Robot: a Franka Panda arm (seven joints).
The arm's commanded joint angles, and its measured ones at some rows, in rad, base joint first. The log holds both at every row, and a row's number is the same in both.
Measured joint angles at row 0:
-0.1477, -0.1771, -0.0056, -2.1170, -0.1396, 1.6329, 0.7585
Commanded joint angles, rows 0 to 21:
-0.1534, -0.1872, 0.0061, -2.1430, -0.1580, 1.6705, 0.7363
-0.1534, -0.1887, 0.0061, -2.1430, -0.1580, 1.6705, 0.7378
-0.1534, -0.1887, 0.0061, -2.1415, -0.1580, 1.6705, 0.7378
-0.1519, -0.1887, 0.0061, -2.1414, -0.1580, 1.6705, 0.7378
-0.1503, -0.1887, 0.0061, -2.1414, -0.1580, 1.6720, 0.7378
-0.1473, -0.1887, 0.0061, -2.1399, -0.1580, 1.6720, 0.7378
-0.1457, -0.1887, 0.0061, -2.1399, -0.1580, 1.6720, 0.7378
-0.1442, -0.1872, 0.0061, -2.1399, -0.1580, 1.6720, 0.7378
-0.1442, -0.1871, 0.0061, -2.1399, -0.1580, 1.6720, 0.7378
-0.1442, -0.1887, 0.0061, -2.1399, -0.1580, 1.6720, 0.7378
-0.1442, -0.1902, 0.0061, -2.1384, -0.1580, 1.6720, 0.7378
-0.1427, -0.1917, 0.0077, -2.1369, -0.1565, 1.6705, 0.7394
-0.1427, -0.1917, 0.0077, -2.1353, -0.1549, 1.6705, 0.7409
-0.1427, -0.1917, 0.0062, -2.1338, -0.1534, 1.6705, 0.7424
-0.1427, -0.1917, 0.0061, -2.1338, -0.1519, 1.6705, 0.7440
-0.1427, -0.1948, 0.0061, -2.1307, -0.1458, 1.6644, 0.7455
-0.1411, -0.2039, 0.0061, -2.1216, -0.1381, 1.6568, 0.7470
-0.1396, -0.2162, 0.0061, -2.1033, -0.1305, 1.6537, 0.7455
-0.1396, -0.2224, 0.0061, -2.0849, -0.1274, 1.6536, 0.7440
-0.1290, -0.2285, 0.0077, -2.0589, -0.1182, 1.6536, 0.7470
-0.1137, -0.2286, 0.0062, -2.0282, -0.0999, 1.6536, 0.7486
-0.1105, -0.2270, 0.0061, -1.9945, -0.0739, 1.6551, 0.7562
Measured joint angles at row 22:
-0.1317, -0.2112, 0.0000, -2.0758, -0.1245, 1.6606, 0.7425
